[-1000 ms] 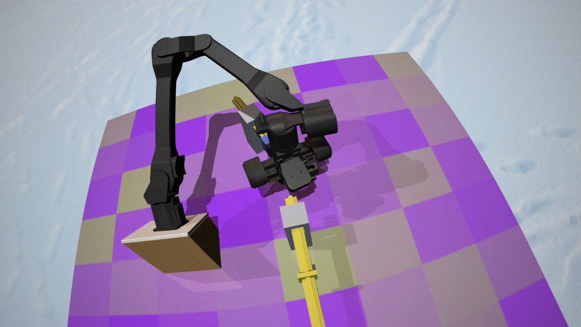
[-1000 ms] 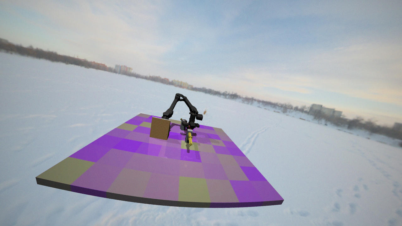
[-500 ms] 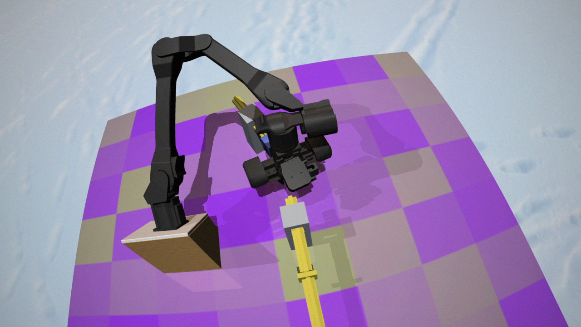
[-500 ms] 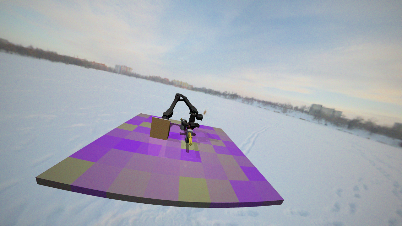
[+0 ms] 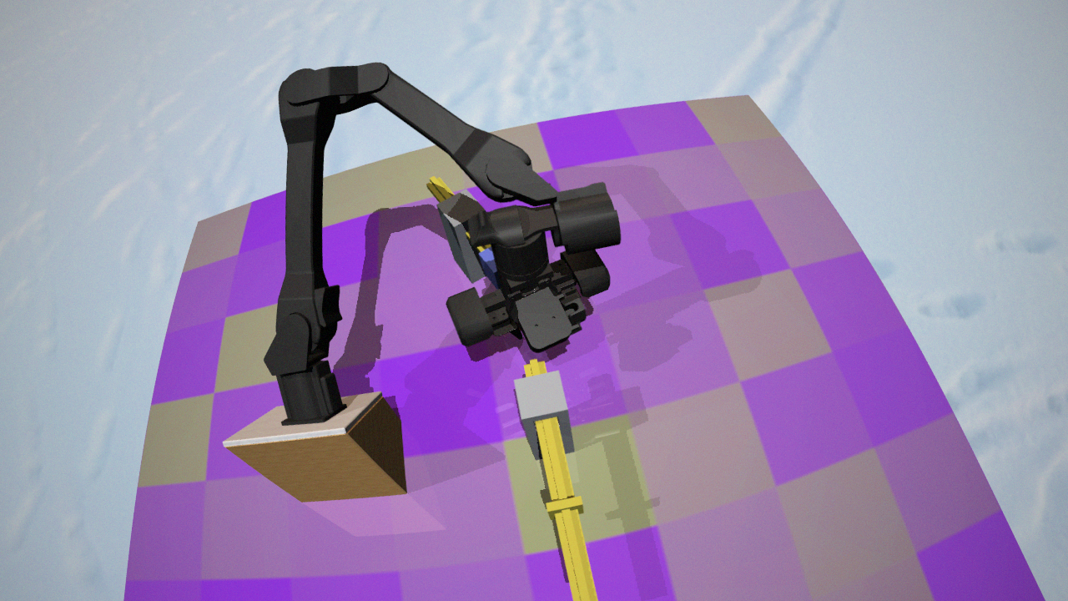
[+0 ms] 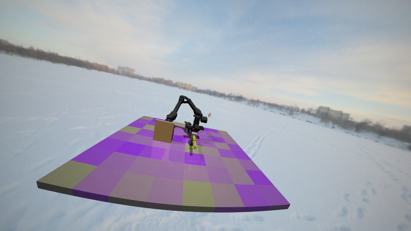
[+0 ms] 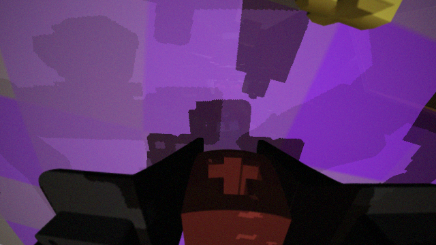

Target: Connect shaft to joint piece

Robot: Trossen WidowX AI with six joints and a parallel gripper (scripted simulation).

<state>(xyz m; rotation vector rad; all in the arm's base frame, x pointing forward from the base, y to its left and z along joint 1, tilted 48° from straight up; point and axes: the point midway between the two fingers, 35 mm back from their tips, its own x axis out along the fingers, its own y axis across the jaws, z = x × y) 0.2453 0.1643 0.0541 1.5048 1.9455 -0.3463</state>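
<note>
Now: gripper tip 1 cm to the right of the red square joint piece and 4 cm below it.
</note>
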